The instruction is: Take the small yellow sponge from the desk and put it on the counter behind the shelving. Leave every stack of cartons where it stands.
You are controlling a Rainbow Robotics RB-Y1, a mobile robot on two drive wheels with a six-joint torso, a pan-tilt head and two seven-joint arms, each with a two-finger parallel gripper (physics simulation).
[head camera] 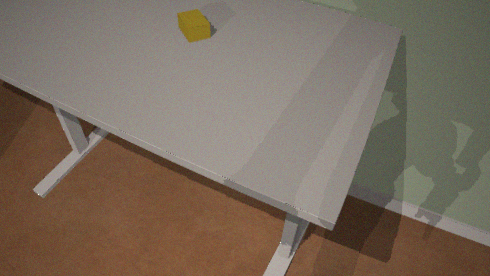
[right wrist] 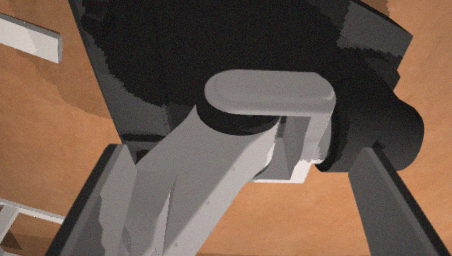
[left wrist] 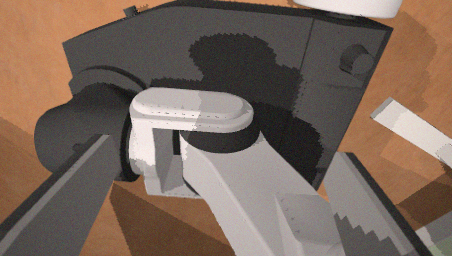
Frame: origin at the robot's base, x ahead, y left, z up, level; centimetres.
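Seen in the pictures: left gripper, fingertip midpoint: point(left wrist: 223, 158); right gripper, fingertip midpoint: point(right wrist: 244, 160).
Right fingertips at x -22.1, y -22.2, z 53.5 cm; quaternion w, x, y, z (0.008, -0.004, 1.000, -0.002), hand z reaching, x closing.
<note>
A point is followed by its place in that frame.
The small yellow sponge point(head camera: 194, 26) {x 71.6, y 17.7, z 99.5 cm} lies on the pale desk point(head camera: 200, 100) {x 46.7, y 12.5, z 95.0 cm}, toward the upper left of the head camera view, with its shadow to its right. My left gripper point(left wrist: 223, 158) {x -22.4, y 21.5, z 53.4 cm} is open in the left wrist view, its two fingers wide apart with no object between them. My right gripper point(right wrist: 244, 160) {x -22.2, y -22.2, z 53.5 cm} is open in the right wrist view, also with no object between its fingers. Neither gripper shows in the head camera view, and the sponge does not show in the wrist views. The counter, shelving and cartons do not show in the head camera view.
The desk's right corner meets the green wall point(head camera: 445, 75) {x 85.7, y -65.2, z 80.2 cm}. White desk legs point(head camera: 72, 131) {x 106.0, y 95.7, z 19.4 cm} point(head camera: 289, 235) {x 54.4, y -15.3, z 22.8 cm} with long feet stand on the brown floor point(head camera: 165, 215) {x 73.0, y 40.4, z 0.0 cm}. A white bar point(left wrist: 412, 131) point(right wrist: 30, 40) lies near the dark robot base point(left wrist: 165, 50) {x -34.6, y 14.5, z 16.9 cm} point(right wrist: 150, 45) {x -6.4, y -11.3, z 18.8 cm} in both wrist views.
</note>
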